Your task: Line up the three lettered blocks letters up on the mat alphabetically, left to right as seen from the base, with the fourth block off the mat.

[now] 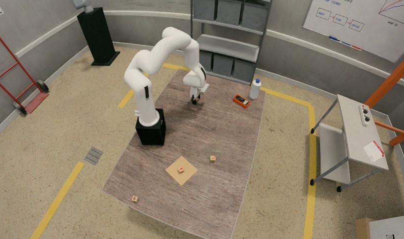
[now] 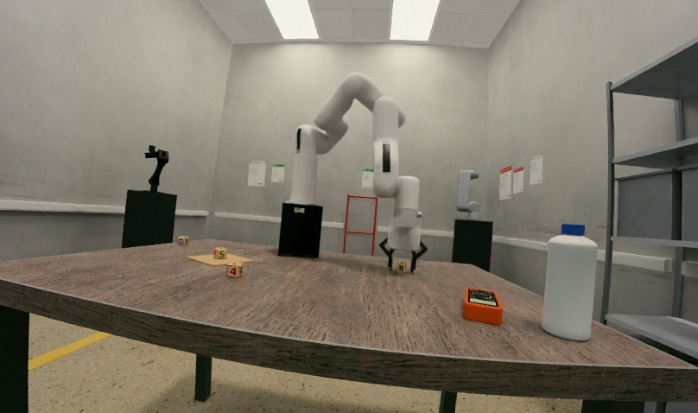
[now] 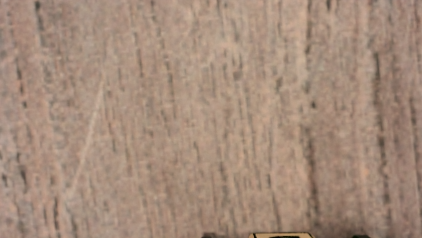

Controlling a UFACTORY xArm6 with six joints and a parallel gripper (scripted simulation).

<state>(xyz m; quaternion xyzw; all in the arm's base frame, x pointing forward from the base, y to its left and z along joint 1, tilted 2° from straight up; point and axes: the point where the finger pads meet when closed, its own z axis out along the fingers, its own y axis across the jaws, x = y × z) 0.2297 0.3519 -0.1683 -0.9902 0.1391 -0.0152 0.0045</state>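
The tan mat lies 560 mm to the right of my hand and 20 mm below it. Round my hand: white bottle (450 mm ahead, 140 mm to the left, 60 mm above).
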